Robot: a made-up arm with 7 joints.
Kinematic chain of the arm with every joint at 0, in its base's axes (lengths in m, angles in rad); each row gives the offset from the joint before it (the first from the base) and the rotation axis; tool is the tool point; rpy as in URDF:
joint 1: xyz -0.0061 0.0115 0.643 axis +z
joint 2: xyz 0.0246 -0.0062 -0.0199 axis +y
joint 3: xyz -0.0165 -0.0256 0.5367 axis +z
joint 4: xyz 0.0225 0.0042 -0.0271 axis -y
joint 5: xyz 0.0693 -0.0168 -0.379 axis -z
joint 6: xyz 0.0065 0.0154 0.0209 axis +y
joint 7: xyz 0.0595 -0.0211 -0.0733 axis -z
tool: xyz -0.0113 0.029 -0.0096 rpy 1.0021 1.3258 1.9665
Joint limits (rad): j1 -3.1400..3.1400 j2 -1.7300..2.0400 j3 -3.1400..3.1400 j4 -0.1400..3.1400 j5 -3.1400..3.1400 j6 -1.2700..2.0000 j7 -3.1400..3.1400
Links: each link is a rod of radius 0.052 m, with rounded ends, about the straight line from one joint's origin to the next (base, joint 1, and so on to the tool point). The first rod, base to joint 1, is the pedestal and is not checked.
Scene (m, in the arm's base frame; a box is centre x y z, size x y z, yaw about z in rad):
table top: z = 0
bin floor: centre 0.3 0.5 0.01 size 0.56 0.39 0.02 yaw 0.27
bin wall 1: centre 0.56 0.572 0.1 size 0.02 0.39 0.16 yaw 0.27
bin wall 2: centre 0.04 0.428 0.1 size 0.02 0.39 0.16 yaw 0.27
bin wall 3: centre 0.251 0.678 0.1 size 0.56 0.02 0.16 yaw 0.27
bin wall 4: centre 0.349 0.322 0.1 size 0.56 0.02 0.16 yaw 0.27
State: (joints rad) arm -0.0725 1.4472 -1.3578 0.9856 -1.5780 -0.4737 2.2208
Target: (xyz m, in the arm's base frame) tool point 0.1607 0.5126 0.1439
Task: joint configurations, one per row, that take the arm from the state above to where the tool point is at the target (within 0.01 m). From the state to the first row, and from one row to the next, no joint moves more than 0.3 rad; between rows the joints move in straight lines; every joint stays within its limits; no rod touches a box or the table.
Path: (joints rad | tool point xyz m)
1: 0.1198 1.3862 -1.1038 1.1768 -1.6280 -0.4334 2.1781 | 0.5268 -0.2810 0.4361
2: 0.3120 1.3252 -0.8499 1.3679 -1.6780 -0.3932 2.1354 | 0.6416 -0.0751 0.4057
3: 0.5043 1.2642 -0.5959 1.5591 -1.7280 -0.3529 2.0927 | 0.6812 0.1817 0.4145
4: 0.6966 1.2032 -0.3420 1.7503 -1.7779 -0.3127 2.0500 | 0.6273 0.4469 0.4689
5: 0.8998 1.3649 -0.3123 1.6492 -1.6808 -0.3749 2.1107 | 0.4764 0.5278 0.3412
6: 1.1029 1.5265 -0.2826 1.5482 -1.5838 -0.4371 2.1715 | 0.3132 0.5489 0.2322
7: 1.3061 1.6882 -0.2530 1.4472 -1.4867 -0.4994 2.2323 | 0.1607 0.5126 0.1439

